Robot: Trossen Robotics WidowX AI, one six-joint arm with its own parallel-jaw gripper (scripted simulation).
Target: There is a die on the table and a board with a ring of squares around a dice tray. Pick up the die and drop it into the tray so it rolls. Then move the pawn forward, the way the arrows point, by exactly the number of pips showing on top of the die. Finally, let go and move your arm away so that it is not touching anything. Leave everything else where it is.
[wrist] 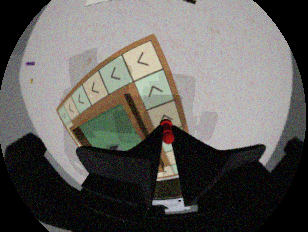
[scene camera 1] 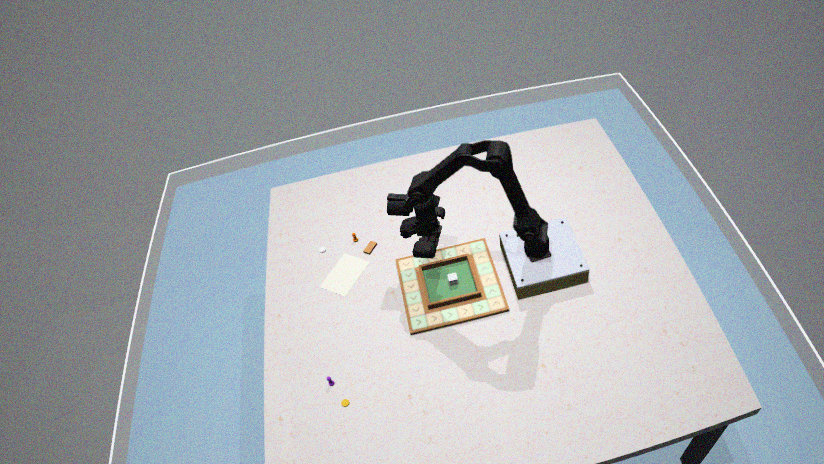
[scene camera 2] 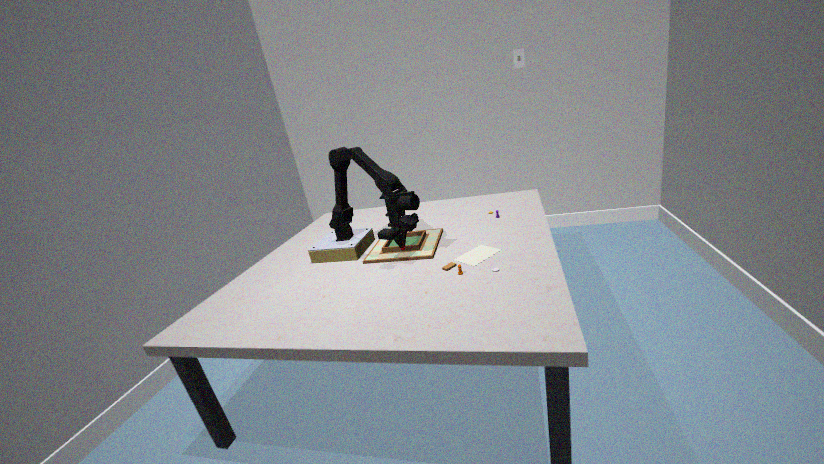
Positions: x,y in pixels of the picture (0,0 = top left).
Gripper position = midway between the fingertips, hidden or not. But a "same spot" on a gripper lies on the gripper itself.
My gripper shows in the wrist view, in scene camera 1 [433,250] and in scene camera 2. The same spot on my gripper: [wrist: 233,181] is [scene camera 2: 400,231].
